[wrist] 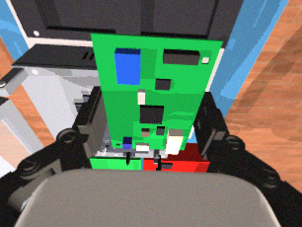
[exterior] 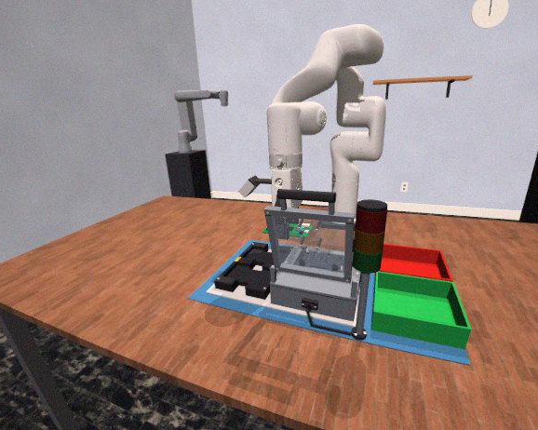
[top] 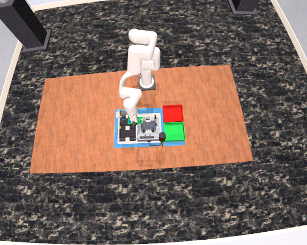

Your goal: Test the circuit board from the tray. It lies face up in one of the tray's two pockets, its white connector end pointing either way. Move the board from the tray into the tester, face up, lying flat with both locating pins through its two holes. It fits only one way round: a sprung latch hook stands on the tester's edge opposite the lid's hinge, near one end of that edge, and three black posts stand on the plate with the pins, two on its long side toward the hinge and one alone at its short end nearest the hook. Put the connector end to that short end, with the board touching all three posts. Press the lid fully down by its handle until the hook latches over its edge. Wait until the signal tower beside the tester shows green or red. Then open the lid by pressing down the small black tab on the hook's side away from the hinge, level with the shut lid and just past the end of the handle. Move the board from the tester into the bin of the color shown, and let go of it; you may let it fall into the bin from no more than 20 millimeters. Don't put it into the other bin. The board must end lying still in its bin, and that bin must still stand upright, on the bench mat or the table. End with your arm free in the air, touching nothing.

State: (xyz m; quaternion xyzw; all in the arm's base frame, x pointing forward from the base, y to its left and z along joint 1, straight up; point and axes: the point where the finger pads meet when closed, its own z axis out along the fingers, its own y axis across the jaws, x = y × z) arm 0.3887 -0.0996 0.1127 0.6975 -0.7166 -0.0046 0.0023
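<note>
The tester plate is 100 mm to the left of my hand, 60 mm below it and 40 mm ahead of it. Also, from my hand: small black tab 150 mm to the left, 40 mm below, 20 mm behind; clear lid 160 mm ahead, 90 mm to the left, 60 mm above; green circuit board right at my hand.
</note>
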